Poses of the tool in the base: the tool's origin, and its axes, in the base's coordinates. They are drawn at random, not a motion.
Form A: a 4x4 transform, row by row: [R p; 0 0 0 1], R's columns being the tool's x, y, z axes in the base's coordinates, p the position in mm. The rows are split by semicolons.
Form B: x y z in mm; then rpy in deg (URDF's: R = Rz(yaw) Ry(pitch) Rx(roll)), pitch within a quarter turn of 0, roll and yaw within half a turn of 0. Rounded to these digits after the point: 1 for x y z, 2 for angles. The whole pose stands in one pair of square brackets.
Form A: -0.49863 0.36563 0.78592 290.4; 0.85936 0.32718 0.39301 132.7; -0.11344 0.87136 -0.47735 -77.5; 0 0 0 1
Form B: [290.4 132.7 -77.5 118.71 6.51 120.12]
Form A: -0.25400 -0.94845 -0.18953 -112.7; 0.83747 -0.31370 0.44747 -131.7; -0.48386 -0.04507 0.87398 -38.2; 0 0 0 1
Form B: [-112.7 -131.7 -38.2 -2.95 28.94 106.87]
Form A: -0.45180 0.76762 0.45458 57.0; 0.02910 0.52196 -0.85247 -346.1; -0.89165 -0.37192 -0.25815 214.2; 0 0 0 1
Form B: [57.0 -346.1 214.2 -124.77 63.08 176.32]
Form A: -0.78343 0.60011 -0.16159 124.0; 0.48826 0.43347 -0.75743 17.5; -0.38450 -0.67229 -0.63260 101.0; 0 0 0 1
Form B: [124.0 17.5 101.0 -133.26 22.61 148.07]
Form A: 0.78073 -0.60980 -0.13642 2.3; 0.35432 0.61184 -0.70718 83.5; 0.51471 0.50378 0.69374 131.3; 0 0 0 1
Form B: [2.3 83.5 131.3 35.99 -30.98 24.41]
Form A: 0.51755 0.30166 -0.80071 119.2; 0.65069 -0.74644 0.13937 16.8; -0.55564 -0.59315 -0.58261 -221.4; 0 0 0 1
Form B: [119.2 16.8 -221.4 -134.49 33.75 51.50]
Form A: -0.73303 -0.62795 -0.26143 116.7; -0.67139 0.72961 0.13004 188.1; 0.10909 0.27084 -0.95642 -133.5; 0 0 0 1
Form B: [116.7 188.1 -133.5 164.19 -6.26 -137.51]
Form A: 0.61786 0.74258 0.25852 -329.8; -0.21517 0.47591 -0.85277 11.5; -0.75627 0.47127 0.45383 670.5; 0 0 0 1
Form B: [-329.8 11.5 670.5 46.08 49.14 -19.20]
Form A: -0.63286 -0.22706 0.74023 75.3; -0.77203 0.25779 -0.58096 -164.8; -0.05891 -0.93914 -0.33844 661.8; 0 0 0 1
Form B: [75.3 -164.8 661.8 -109.82 3.38 -129.34]
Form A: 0.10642 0.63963 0.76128 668.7; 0.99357 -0.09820 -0.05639 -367.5; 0.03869 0.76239 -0.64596 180.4; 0 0 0 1
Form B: [668.7 -367.5 180.4 130.27 -2.22 83.89]
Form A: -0.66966 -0.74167 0.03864 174.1; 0.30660 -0.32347 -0.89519 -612.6; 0.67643 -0.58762 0.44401 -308.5; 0 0 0 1
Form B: [174.1 -612.6 -308.5 -52.93 -42.57 155.40]
